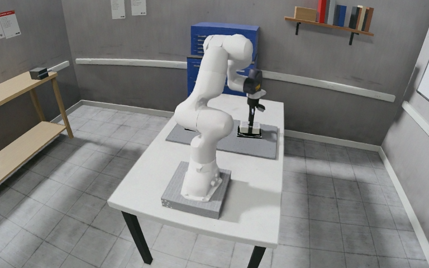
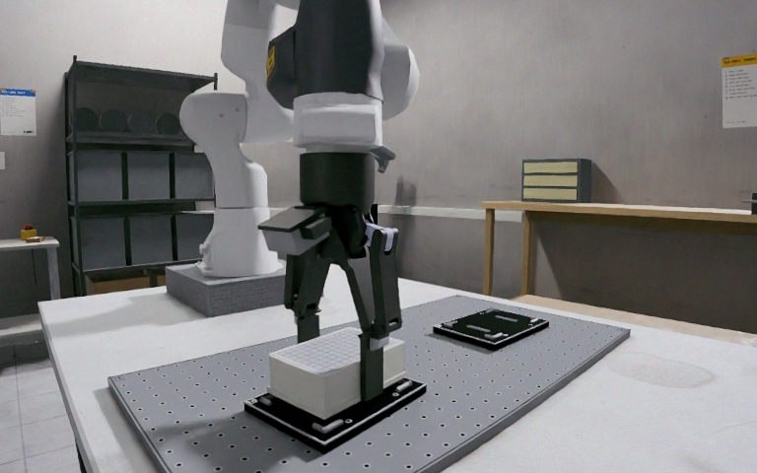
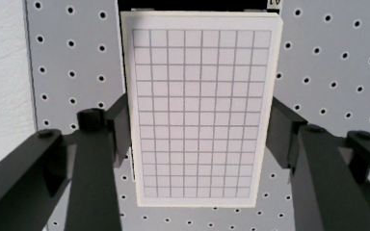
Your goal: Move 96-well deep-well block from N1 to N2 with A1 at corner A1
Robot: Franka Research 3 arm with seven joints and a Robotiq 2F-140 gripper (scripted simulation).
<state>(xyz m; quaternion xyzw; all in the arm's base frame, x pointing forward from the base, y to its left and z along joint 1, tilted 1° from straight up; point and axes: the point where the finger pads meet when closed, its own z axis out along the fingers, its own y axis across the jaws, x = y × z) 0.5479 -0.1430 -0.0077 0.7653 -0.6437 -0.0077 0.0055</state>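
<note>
My hand is 10 mm above the white 96-well deep-well block. Also, from my hand: A1 mark 270 mm to the left, 100 mm behind, 40 mm below.
</note>
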